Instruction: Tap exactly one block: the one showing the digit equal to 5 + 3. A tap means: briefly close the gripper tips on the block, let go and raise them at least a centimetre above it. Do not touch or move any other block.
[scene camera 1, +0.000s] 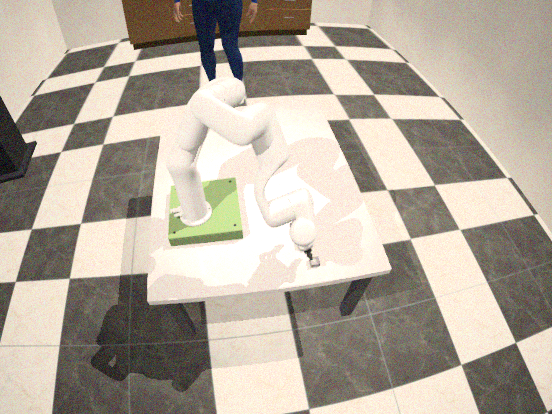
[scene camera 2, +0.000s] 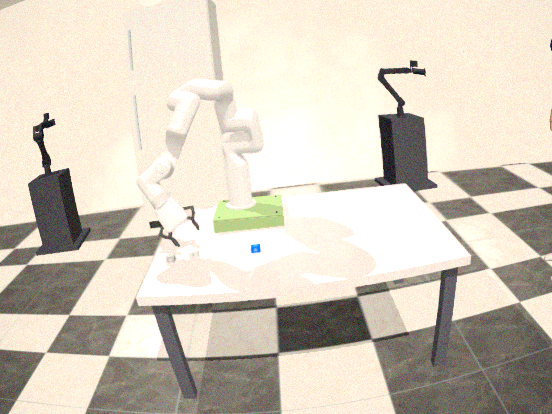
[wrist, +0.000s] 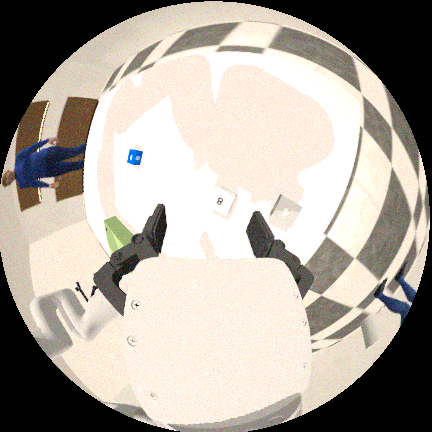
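A white block (wrist: 220, 201) (scene camera 2: 194, 254) shows a dark 8 on its top in the wrist view; scene camera 1 does not show it. A grey block (wrist: 285, 212) (scene camera 2: 171, 258) (scene camera 1: 314, 262) sits close beside it, its digit too faint to read. A blue block (wrist: 134, 157) (scene camera 2: 255, 248) lies farther off; its pale marking is too small to read surely. My gripper (wrist: 208, 217) (scene camera 2: 188, 237) is open and empty above the table, with the white block beyond and between its spread fingers in the wrist view. In scene camera 1 the arm hides most of it.
The blocks stand on the white table (scene camera 1: 215, 272) (scene camera 2: 410, 230). The arm's green base (scene camera 1: 220, 215) (scene camera 2: 250, 221) (wrist: 116, 234) stands on it too. The table's edge runs past the grey block's side. Two black pedestals (scene camera 2: 55, 210) (scene camera 2: 404, 150) with small arms stand behind the table.
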